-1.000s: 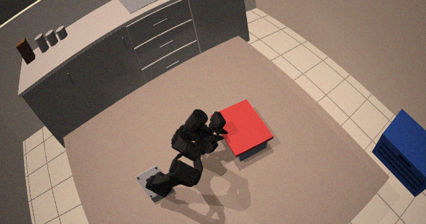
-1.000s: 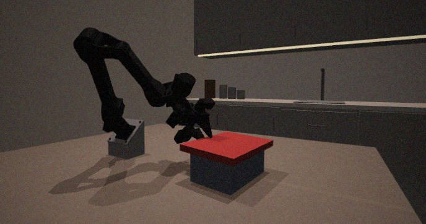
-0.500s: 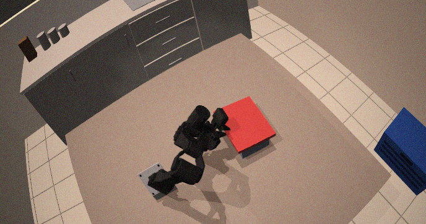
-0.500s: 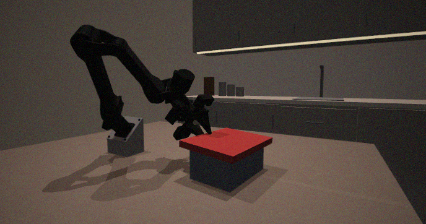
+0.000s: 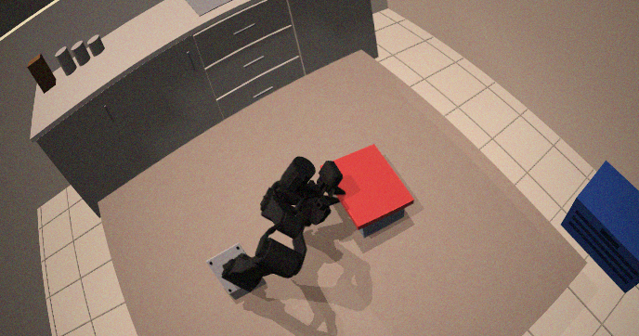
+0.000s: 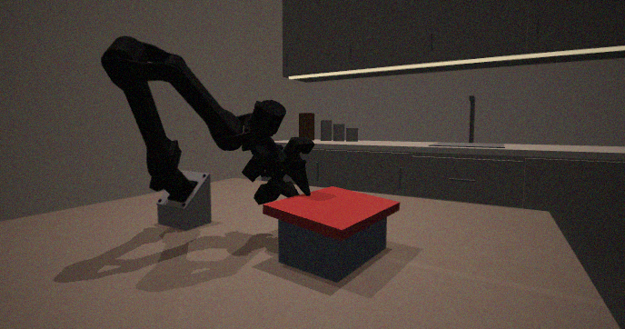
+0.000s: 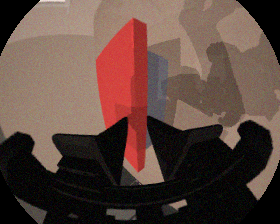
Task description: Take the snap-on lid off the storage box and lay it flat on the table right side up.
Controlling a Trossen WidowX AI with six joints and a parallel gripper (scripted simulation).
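My gripper tip is 80 mm short of the red lid and 10 mm to the left of it. From my gripper tip the other things lie so: storage box 80 mm ahead, 10 mm to the right, 50 mm below.
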